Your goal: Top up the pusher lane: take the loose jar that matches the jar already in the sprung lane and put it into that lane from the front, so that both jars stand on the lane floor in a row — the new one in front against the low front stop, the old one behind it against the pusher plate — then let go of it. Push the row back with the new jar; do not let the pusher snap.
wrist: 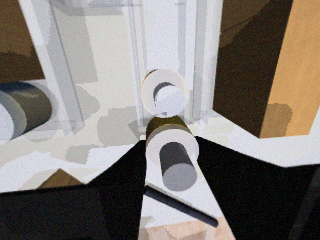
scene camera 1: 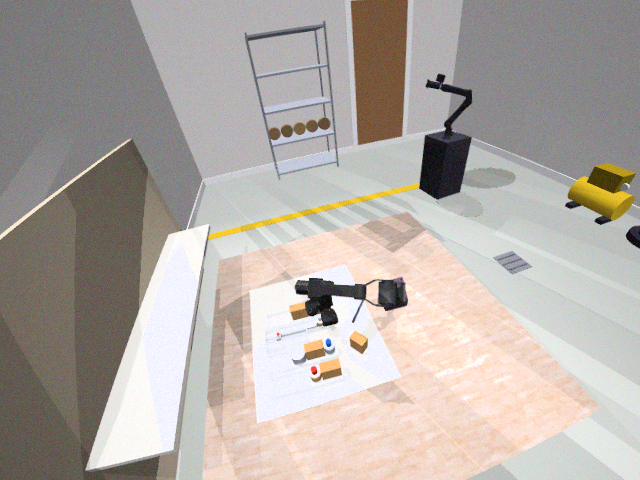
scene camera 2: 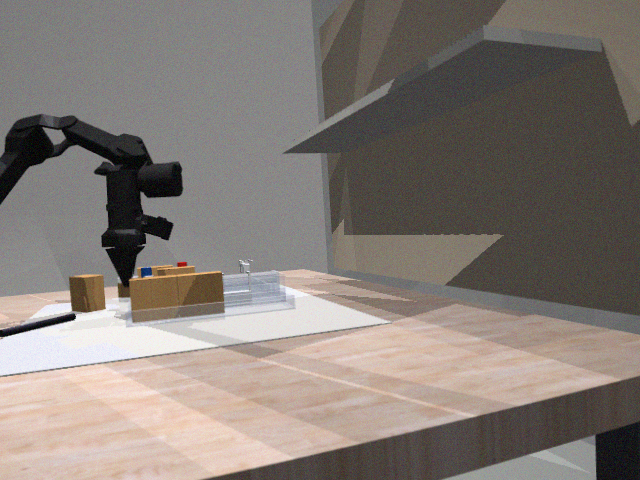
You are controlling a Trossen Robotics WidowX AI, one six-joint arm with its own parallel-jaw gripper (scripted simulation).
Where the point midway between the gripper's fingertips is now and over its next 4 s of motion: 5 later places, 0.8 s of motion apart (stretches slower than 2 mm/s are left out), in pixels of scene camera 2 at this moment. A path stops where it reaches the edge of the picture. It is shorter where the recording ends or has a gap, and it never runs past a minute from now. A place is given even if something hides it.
My gripper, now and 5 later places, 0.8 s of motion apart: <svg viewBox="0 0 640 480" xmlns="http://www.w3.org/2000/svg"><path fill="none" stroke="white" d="M128 285L133 285L137 284L141 282L143 283L144 284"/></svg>
